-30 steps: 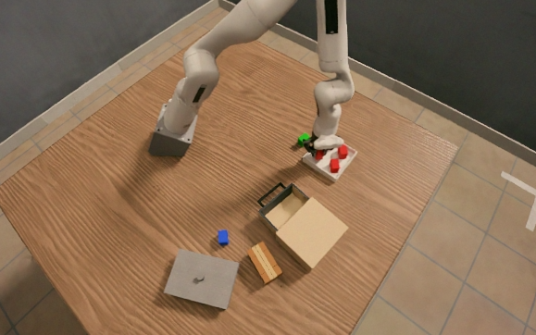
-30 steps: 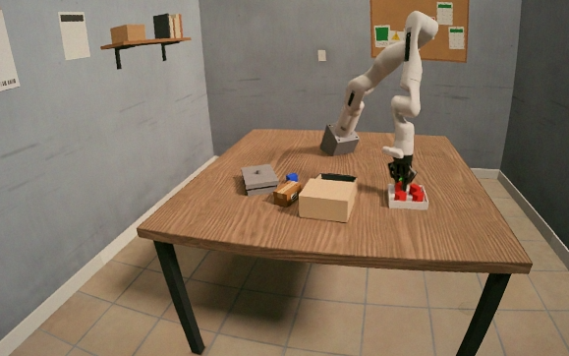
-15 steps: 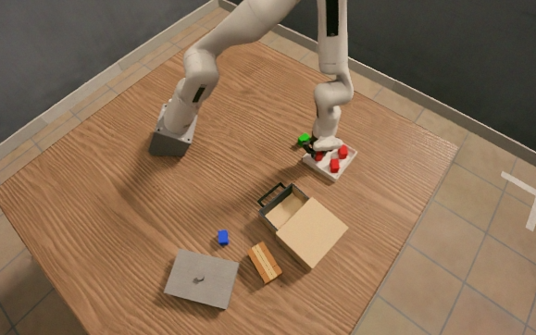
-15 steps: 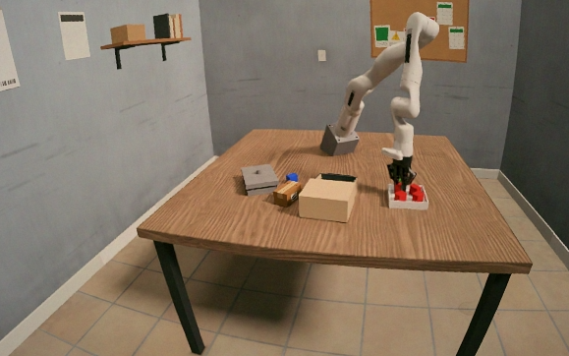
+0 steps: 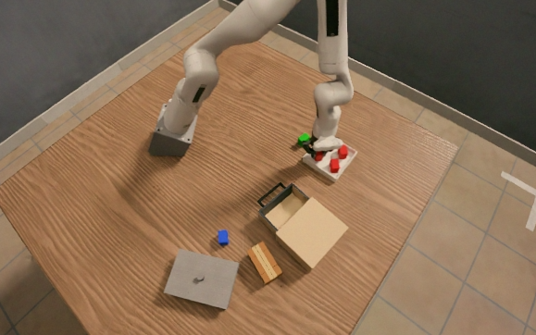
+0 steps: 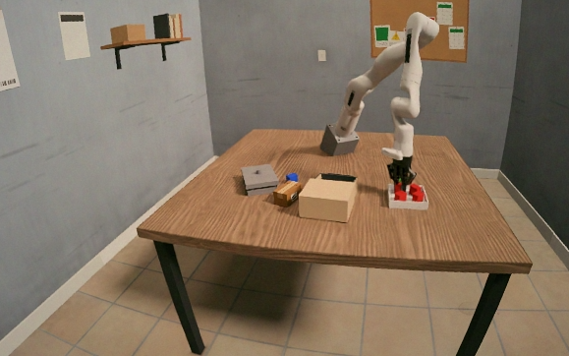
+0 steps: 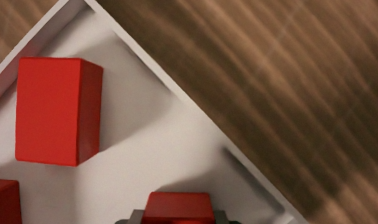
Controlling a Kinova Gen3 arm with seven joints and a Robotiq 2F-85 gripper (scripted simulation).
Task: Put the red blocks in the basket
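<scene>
The white basket lies 3 cm ahead of my hand, 4 cm to the left of it and 2 cm below it. Round my hand: green block 9 cm behind, 1 cm below; light wooden cabinet 16 cm ahead, 22 cm to the right, 1 cm above; brown cardboard box 19 cm ahead, 38 cm to the right.
</scene>
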